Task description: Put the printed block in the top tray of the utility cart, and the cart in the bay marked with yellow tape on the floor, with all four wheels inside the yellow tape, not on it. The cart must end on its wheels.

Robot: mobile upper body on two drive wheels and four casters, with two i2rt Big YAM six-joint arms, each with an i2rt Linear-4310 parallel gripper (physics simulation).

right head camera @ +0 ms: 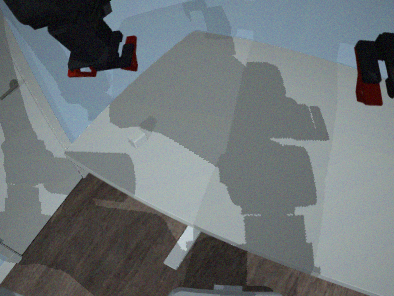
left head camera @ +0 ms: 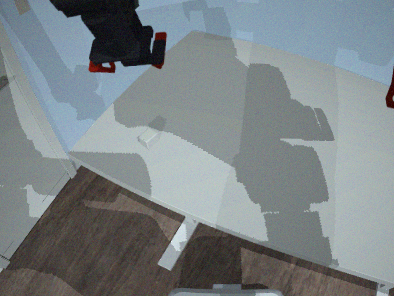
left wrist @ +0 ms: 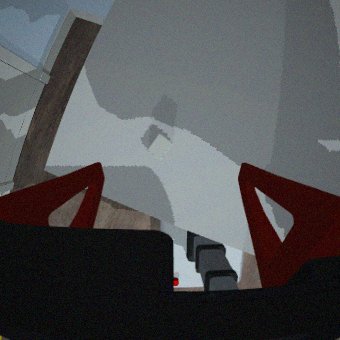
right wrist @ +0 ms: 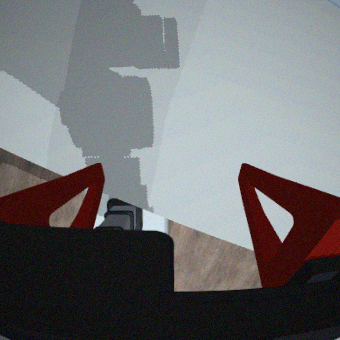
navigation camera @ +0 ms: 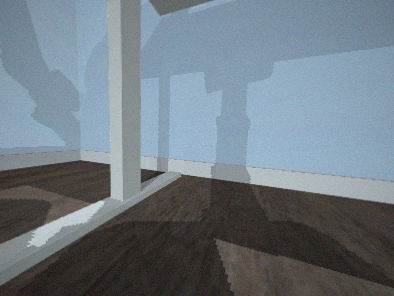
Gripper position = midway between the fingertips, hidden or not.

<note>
I see my left gripper (left head camera: 137, 67), my right gripper (right wrist: 170, 170), a white door (right head camera: 44, 177) and a white table leg (right head camera: 265, 148).
My left gripper is seen too in the right head camera view (right head camera: 115, 71) and in the left wrist view (left wrist: 170, 169). The white table leg shows as well in the left head camera view (left head camera: 275, 148), in the left wrist view (left wrist: 225, 89), in the right wrist view (right wrist: 170, 105) and in the navigation camera view (navigation camera: 124, 31).
</note>
